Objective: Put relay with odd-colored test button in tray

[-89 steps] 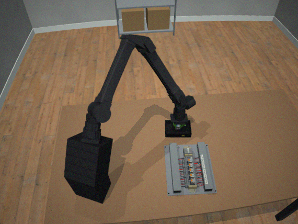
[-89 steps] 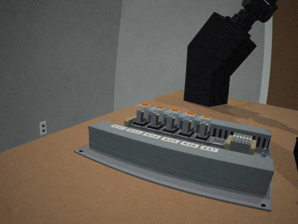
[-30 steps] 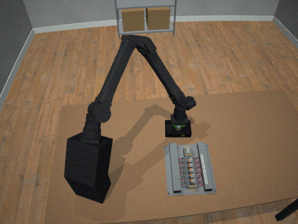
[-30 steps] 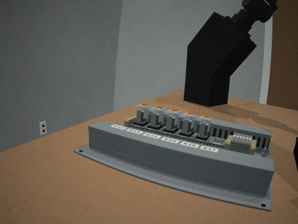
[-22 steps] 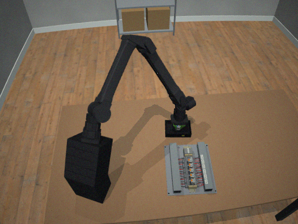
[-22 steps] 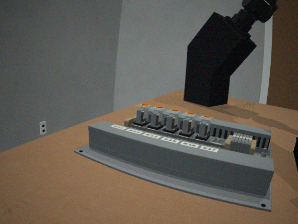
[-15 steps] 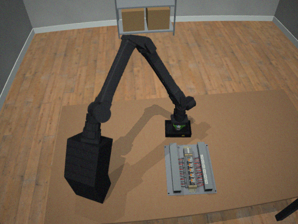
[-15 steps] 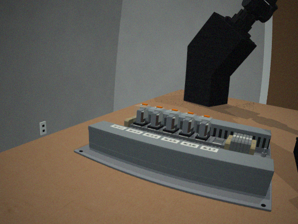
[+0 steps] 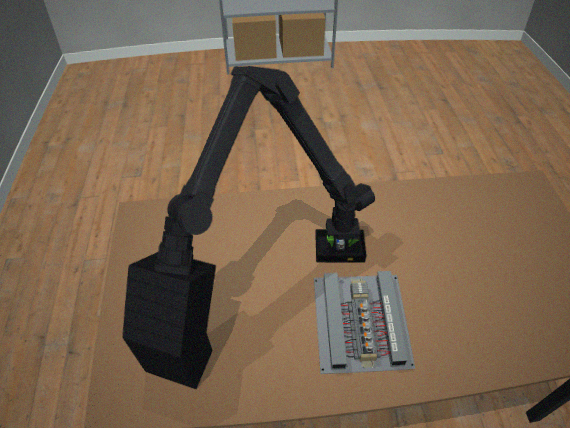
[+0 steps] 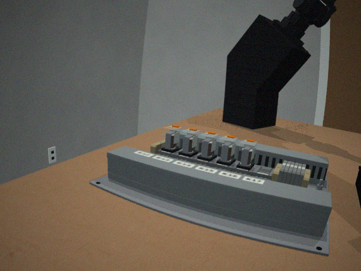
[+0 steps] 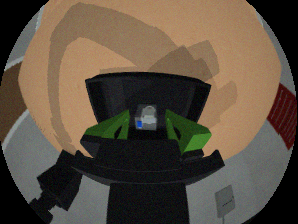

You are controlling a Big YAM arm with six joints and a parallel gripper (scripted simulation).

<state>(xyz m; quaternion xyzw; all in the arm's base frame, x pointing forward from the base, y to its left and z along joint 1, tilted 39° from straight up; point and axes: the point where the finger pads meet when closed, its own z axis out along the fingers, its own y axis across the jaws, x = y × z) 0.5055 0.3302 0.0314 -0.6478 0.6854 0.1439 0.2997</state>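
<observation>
Now: hand right at the relay. From my hand the other things lie so: black tray: 1 cm below.
</observation>
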